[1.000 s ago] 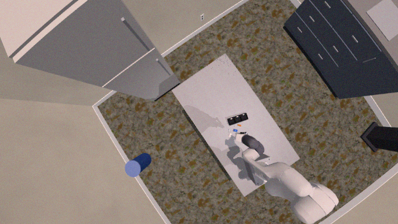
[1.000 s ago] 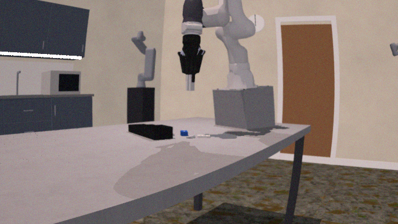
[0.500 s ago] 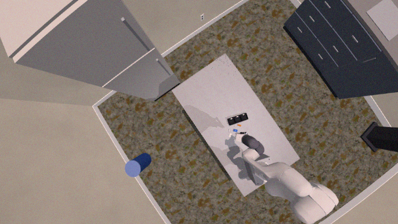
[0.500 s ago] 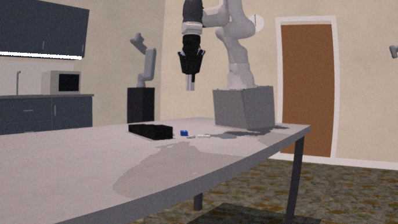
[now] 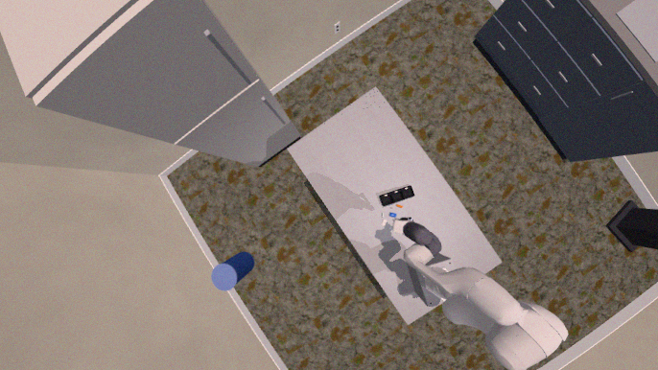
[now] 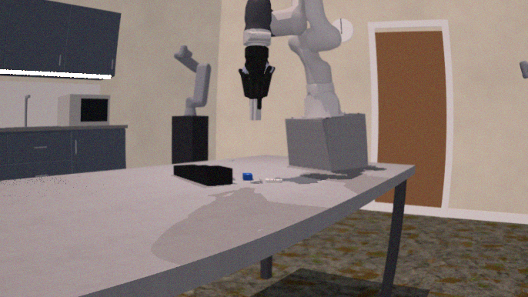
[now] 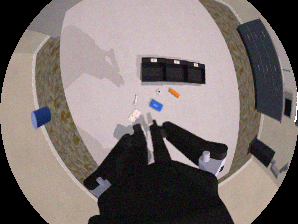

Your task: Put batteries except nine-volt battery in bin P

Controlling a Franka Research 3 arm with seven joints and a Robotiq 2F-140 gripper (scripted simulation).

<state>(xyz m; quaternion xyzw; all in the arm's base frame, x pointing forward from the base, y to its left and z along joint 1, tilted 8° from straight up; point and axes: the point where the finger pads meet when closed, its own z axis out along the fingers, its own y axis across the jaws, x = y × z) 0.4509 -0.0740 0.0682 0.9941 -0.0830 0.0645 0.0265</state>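
Right now my hand is 200 mm above the black bin, 160 mm to the left of it and 70 mm short of it. Also, from my hand: small white piece (210 mm below, 60 mm to the left, 20 mm behind); thin pale stick (210 mm below, 30 mm to the left, 30 mm ahead); small blue block (210 mm below, 40 mm to the right, 30 mm behind).
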